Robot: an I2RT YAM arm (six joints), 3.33 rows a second.
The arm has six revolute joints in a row. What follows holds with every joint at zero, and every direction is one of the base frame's. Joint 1 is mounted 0.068 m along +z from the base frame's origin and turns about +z. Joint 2 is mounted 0.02 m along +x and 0.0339 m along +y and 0.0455 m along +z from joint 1 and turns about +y. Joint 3 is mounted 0.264 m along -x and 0.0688 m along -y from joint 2 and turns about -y. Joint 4 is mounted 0.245 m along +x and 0.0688 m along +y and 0.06 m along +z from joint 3 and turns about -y. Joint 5 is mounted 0.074 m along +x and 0.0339 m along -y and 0.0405 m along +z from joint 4 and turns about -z. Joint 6 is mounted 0.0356 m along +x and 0.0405 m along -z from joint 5 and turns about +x. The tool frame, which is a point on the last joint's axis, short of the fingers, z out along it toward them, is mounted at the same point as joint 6; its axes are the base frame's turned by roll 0, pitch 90 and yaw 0 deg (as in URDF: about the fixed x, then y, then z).
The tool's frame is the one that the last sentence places.
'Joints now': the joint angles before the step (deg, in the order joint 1, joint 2, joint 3, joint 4, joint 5, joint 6). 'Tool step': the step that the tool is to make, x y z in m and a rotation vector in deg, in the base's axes. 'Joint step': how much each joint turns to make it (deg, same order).
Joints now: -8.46 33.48 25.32 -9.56 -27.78 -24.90
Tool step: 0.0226 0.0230 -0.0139 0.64 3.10 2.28
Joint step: 9.97 7.99 -0.94 7.09 7.14 3.16
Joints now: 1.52 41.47 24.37 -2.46 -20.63 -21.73
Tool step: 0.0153 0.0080 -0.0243 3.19 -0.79 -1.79
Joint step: 2.88 6.90 -4.86 14.24 3.45 4.71
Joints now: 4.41 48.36 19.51 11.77 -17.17 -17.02
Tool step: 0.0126 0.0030 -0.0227 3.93 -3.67 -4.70
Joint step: 1.41 9.01 -5.07 19.40 5.03 5.16
